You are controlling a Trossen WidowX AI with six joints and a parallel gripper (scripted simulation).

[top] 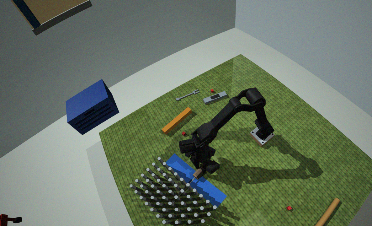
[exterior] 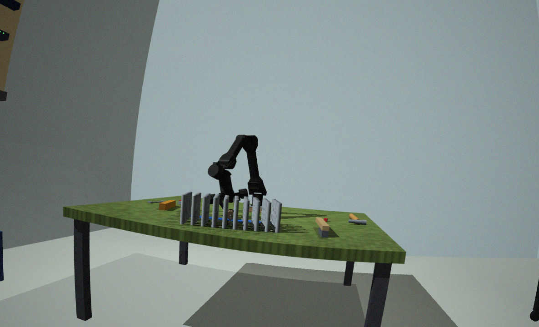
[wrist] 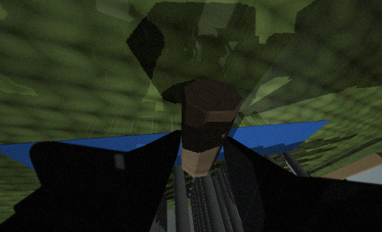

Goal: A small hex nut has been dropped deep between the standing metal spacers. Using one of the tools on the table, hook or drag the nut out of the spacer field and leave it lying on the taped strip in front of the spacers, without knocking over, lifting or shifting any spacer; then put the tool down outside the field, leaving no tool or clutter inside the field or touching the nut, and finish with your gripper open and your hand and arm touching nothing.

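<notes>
Right now my gripper tip is 5 cm short of the blue taped strip, 1 cm to the right of it and 2 cm above it. Also, from my gripper tip: hex nut 21 cm ahead, 3 cm to the left, 2 cm below; then hook tool 10 cm ahead, 1 cm to the left, 1 cm below; then orange bar 10 cm behind, 34 cm to the right.
</notes>
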